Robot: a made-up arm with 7 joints. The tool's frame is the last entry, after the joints.
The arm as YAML. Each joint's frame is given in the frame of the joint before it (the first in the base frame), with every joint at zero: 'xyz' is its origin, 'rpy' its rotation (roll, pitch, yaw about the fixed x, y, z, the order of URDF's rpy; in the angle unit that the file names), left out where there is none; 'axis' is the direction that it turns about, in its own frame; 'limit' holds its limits. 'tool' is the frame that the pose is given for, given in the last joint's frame.
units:
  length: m
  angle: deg
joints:
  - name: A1
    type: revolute
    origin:
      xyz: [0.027, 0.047, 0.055]
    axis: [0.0, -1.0, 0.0]
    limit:
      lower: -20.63
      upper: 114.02
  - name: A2
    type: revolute
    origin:
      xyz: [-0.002, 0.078, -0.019]
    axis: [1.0, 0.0, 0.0]
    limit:
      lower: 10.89
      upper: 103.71
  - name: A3
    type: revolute
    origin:
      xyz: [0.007, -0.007, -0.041]
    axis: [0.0, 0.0, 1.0]
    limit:
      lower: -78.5
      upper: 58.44
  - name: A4
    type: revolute
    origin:
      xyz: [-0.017, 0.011, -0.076]
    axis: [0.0, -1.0, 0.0]
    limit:
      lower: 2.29
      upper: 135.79
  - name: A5
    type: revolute
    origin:
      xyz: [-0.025, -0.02, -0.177]
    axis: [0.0, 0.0, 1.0]
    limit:
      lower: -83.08
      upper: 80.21
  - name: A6
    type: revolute
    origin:
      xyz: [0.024, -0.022, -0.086]
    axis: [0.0, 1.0, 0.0]
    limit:
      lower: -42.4
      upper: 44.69
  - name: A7
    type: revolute
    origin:
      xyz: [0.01, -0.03, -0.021]
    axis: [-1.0, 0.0, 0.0]
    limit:
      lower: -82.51
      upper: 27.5
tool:
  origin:
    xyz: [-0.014, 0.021, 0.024]
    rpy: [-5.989, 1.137, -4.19]
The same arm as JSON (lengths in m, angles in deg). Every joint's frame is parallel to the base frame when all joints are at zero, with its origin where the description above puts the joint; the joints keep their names.
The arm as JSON. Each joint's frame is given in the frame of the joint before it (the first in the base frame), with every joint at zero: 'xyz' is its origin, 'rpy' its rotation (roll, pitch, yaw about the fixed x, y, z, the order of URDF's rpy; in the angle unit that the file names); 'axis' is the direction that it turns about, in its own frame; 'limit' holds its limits. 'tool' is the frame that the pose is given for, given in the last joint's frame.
{"units": {"length": "m", "angle": "deg"}, "joints": [
  {"name": "A1", "type": "revolute", "origin": {"xyz": [0.027, 0.047, 0.055], "rpy": [0.0, 0.0, 0.0]}, "axis": "-y", "limit": {"lower": -20.63, "upper": 114.02}},
  {"name": "A2", "type": "revolute", "origin": {"xyz": [-0.002, 0.078, -0.019], "rpy": [0.0, 0.0, 0.0]}, "axis": "+x", "limit": {"lower": 10.89, "upper": 103.71}},
  {"name": "A3", "type": "revolute", "origin": {"xyz": [0.007, -0.007, -0.041], "rpy": [0.0, 0.0, 0.0]}, "axis": "+z", "limit": {"lower": -78.5, "upper": 58.44}},
  {"name": "A4", "type": "revolute", "origin": {"xyz": [-0.017, 0.011, -0.076], "rpy": [0.0, 0.0, 0.0]}, "axis": "-y", "limit": {"lower": 2.29, "upper": 135.79}},
  {"name": "A5", "type": "revolute", "origin": {"xyz": [-0.025, -0.02, -0.177], "rpy": [0.0, 0.0, 0.0]}, "axis": "+z", "limit": {"lower": -83.08, "upper": 80.21}},
  {"name": "A6", "type": "revolute", "origin": {"xyz": [0.024, -0.022, -0.086], "rpy": [0.0, 0.0, 0.0]}, "axis": "+y", "limit": {"lower": -42.4, "upper": 44.69}},
  {"name": "A7", "type": "revolute", "origin": {"xyz": [0.01, -0.03, -0.021], "rpy": [0.0, 0.0, 0.0]}, "axis": "-x", "limit": {"lower": -82.51, "upper": 27.5}}
], "tool": {"origin": {"xyz": [-0.014, 0.021, 0.024], "rpy": [-5.99, 1.14, -4.19]}}}

